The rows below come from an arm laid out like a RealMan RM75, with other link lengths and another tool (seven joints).
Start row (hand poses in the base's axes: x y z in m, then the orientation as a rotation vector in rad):
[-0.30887, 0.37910, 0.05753, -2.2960, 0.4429, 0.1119]
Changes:
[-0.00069, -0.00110, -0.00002, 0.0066, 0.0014, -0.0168]
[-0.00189, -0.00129, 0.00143, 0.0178, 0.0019, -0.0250]
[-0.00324, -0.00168, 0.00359, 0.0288, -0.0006, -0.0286]
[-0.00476, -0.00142, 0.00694, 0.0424, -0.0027, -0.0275]
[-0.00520, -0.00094, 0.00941, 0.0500, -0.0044, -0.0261]
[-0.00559, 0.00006, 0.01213, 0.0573, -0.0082, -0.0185]
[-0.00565, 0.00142, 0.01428, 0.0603, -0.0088, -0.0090]
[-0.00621, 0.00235, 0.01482, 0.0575, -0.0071, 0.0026]
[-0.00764, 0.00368, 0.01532, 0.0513, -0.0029, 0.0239]
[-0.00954, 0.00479, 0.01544, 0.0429, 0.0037, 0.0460]
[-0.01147, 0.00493, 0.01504, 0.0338, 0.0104, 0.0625]
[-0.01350, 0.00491, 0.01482, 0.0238, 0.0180, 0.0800]
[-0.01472, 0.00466, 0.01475, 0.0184, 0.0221, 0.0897]
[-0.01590, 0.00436, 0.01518, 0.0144, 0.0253, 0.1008]
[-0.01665, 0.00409, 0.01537, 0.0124, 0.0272, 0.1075]
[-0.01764, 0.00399, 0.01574, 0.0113, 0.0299, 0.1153]
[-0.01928, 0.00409, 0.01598, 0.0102, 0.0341, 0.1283]
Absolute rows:
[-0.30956, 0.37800, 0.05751, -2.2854, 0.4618, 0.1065]
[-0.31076, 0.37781, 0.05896, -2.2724, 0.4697, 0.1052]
[-0.31211, 0.37742, 0.06112, -2.2606, 0.4707, 0.1027]
[-0.31363, 0.37768, 0.06447, -2.2475, 0.4663, 0.1036]
[-0.31407, 0.37816, 0.06694, -2.2403, 0.4627, 0.1038]
[-0.31446, 0.37916, 0.06966, -2.2349, 0.4510, 0.1047]
[-0.31452, 0.38052, 0.07181, -2.2343, 0.4395, 0.1092]
[-0.31508, 0.38145, 0.07235, -2.2400, 0.4277, 0.1163]
[-0.31651, 0.38278, 0.07285, -2.2512, 0.4067, 0.1303]
[-0.31841, 0.38389, 0.07297, -2.2647, 0.3861, 0.1471]
[-0.32034, 0.38403, 0.07257, -2.2775, 0.3719, 0.1612]
[-0.32237, 0.38401, 0.07235, -2.2913, 0.3571, 0.1768]
[-0.32359, 0.38376, 0.07228, -2.2987, 0.3487, 0.1853]
[-0.32477, 0.38346, 0.07271, -2.3049, 0.3381, 0.1937]
[-0.32552, 0.38319, 0.07290, -2.3083, 0.3316, 0.1989]
[-0.32651, 0.38309, 0.07327, -2.3109, 0.3241, 0.2056]
[-0.32815, 0.38319, 0.07351, -2.3146, 0.3113, 0.2167]

